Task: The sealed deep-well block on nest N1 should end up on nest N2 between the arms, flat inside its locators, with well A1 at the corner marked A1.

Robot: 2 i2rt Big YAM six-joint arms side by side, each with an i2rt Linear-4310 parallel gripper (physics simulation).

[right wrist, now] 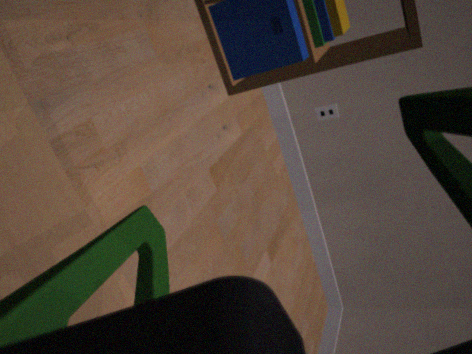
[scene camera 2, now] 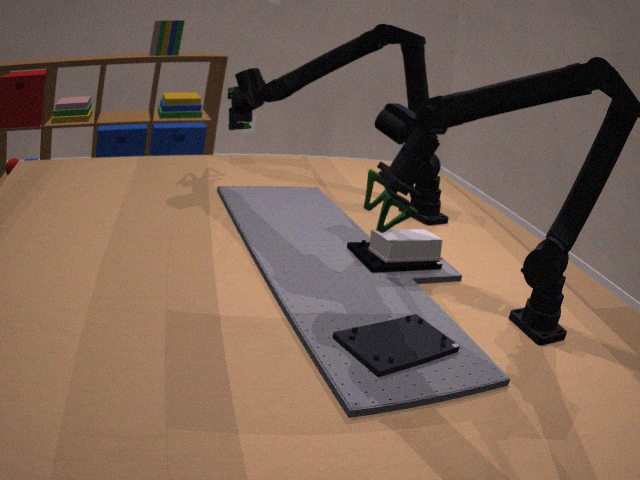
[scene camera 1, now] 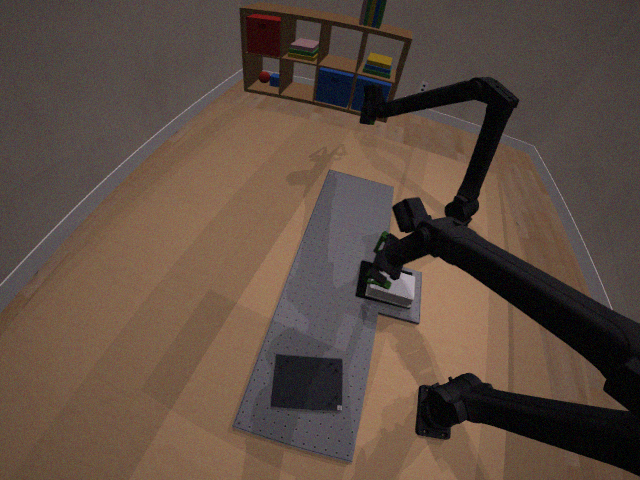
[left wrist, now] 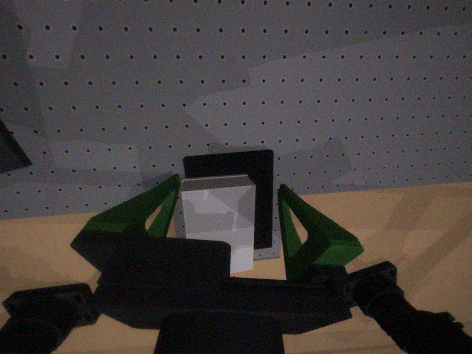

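Seen in the pictures: left gripper, fingertip midpoint: (scene camera 2: 372, 220) (scene camera 1: 369, 266) (left wrist: 230, 183); right gripper, fingertip midpoint: (right wrist: 272, 169) (scene camera 2: 230, 112); left arm's base, link origin: (scene camera 2: 536, 328) (scene camera 1: 432, 411) (left wrist: 59, 304); right arm's base, link origin: (scene camera 2: 423, 216) (left wrist: 364, 282).
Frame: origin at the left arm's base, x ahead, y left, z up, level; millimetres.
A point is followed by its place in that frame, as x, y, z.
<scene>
The white sealed block (scene camera 1: 395, 290) {160, -273, 76} (scene camera 2: 408, 245) {187, -260, 67} (left wrist: 220, 215) {196, -301, 72} stands on the black nest (scene camera 1: 362, 286) {244, -284, 33} (scene camera 2: 361, 254) {254, -317, 25} (left wrist: 262, 200) {185, -364, 25} between the arms. A strip of that nest shows at the block's left in both scene views. Its seating in the locators and well A1 cannot be made out. The other black nest (scene camera 1: 307, 382) {327, 3, 24} (scene camera 2: 395, 343) {337, 9, 25} (left wrist: 9, 152) {276, -67, 25} is bare, with a white corner mark (scene camera 1: 339, 407) {241, 39, 25} (scene camera 2: 454, 345) {243, 39, 25}. My left gripper (scene camera 1: 372, 266) {244, -314, 97} (scene camera 2: 374, 219) {244, -314, 97} (left wrist: 230, 183) {244, -314, 97} is open above the block, fingertips toward its two sides in the wrist view. My right gripper (scene camera 1: 368, 121) (scene camera 2: 238, 109) {368, -1135, 153} (right wrist: 272, 169) {368, -1135, 153} is open, high and far from the block.
Both nests stand on the grey perforated board (scene camera 1: 346, 222) {332, -521, 13} (scene camera 2: 273, 206) {343, -622, 13} (left wrist: 225, 110) {312, -318, 13}, the block's nest partly on its side tab. The left arm's base (scene camera 1: 434, 413) {49, 17, 103} (scene camera 2: 540, 325) {27, 31, 27} stands beside the board. A wooden shelf (scene camera 1: 305, 13) (scene camera 2: 217, 103) (right wrist: 367, 47) stands in the background.
</scene>
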